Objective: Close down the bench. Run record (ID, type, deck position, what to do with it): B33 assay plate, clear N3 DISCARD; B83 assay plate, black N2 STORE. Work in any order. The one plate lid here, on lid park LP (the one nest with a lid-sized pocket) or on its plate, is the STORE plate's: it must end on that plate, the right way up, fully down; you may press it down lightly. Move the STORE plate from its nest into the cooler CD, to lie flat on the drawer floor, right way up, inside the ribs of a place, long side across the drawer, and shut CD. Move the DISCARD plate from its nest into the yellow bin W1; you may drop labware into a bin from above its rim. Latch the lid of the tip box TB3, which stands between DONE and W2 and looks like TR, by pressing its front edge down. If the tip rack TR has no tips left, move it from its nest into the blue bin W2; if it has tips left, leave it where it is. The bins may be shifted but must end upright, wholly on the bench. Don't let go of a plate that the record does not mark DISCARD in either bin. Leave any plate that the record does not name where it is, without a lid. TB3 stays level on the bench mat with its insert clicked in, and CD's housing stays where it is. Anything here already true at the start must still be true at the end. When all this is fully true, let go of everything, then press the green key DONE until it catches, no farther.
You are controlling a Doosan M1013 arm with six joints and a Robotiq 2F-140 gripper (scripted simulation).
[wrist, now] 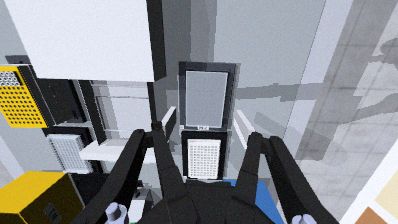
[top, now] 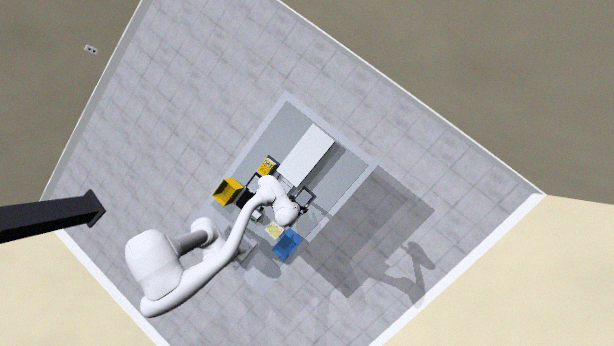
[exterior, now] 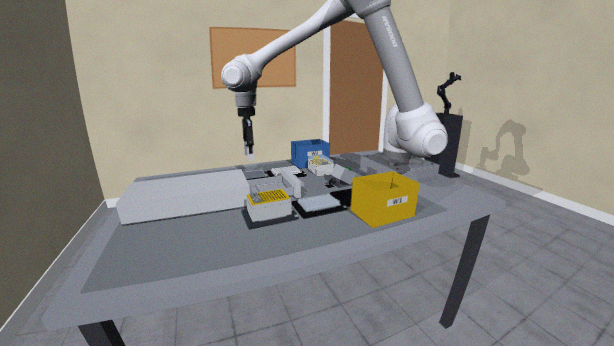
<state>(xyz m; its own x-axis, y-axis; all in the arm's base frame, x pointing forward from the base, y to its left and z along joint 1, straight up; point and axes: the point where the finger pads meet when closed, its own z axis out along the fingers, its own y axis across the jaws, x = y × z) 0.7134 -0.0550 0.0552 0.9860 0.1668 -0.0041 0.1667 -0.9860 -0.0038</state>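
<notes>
Right now my hand is 100 mm above the see-through plate lid. Also, from my hand: cooler CD: 90 mm ahead, 210 mm to the left, 90 mm below; then drawer: 40 mm behind, 190 mm to the left, 100 mm below; then black plate: 110 mm below.
</notes>
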